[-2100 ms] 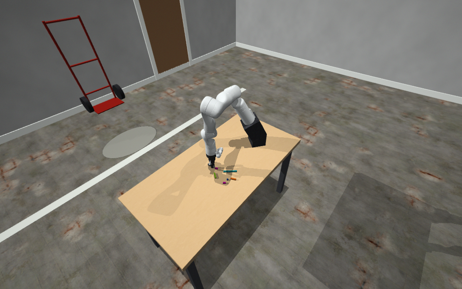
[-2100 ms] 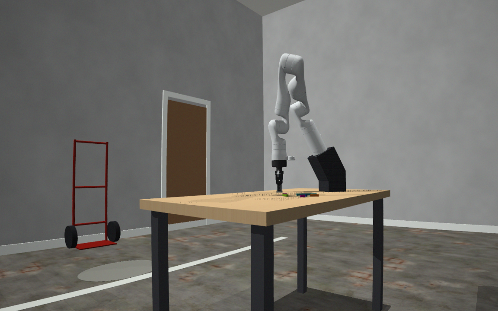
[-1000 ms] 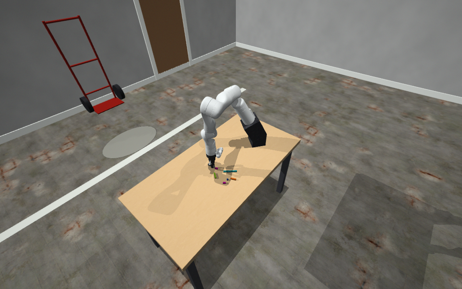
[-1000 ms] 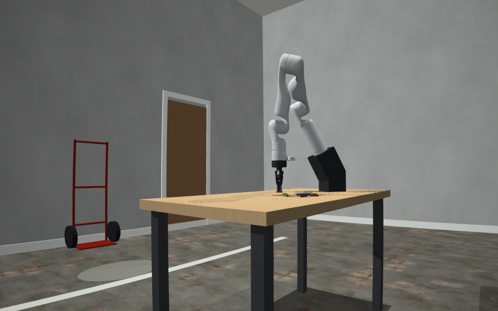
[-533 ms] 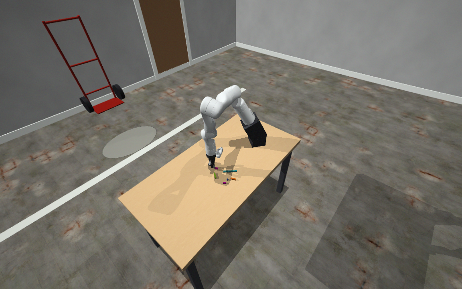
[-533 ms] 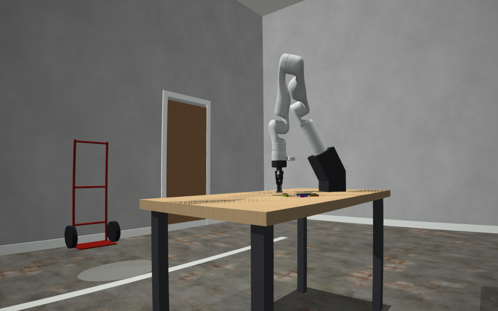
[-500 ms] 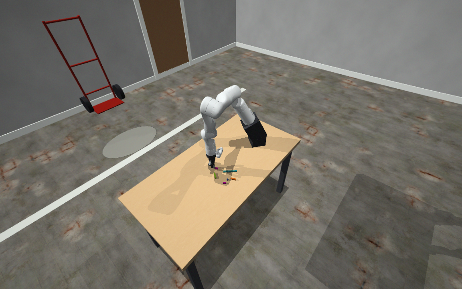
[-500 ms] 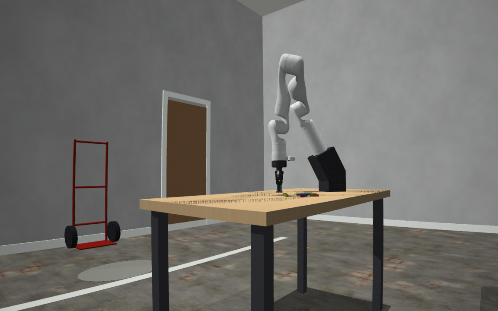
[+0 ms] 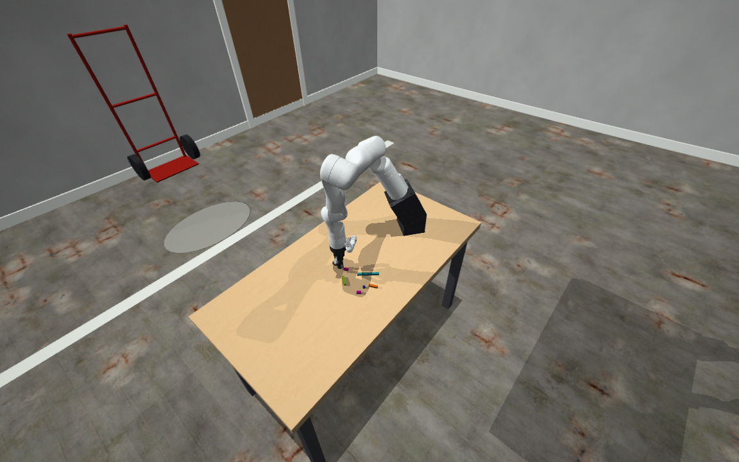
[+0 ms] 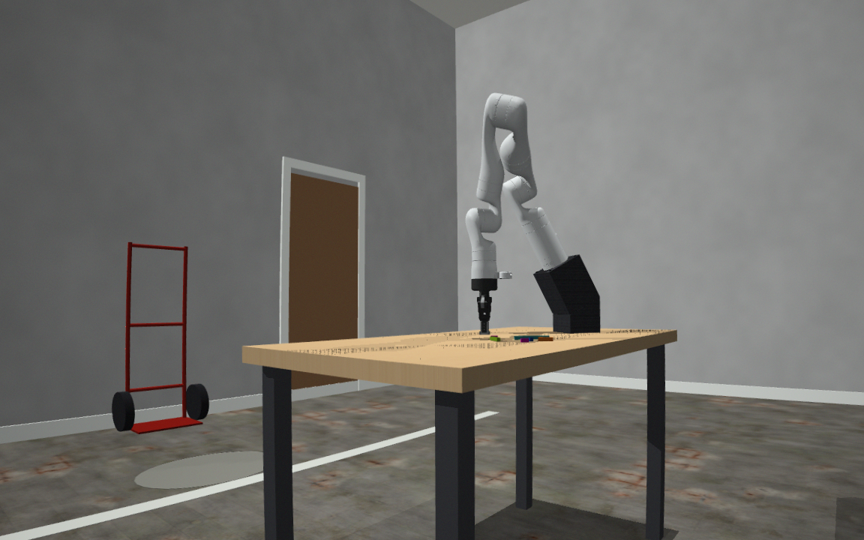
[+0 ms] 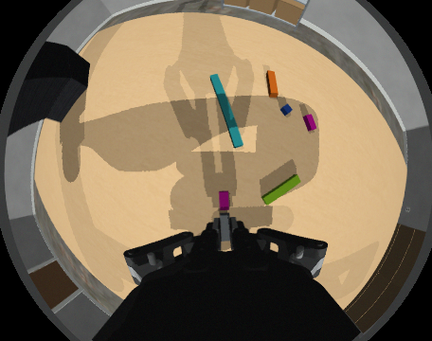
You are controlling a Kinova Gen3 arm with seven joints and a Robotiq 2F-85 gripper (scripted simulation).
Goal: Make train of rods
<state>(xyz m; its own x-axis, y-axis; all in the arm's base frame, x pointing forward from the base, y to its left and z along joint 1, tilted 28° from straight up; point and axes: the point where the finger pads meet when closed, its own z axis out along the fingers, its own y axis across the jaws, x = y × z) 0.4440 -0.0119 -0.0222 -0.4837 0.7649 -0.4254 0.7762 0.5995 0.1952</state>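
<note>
My gripper is now 4 cm short of the lime rod, 7 cm to the right of it and 3 cm above it. Also, from my hand: grey rod 1 cm below; turquoise rod 6 cm behind, 12 cm to the left, 3 cm below; blue rod 16 cm to the left, 3 cm below.
</note>
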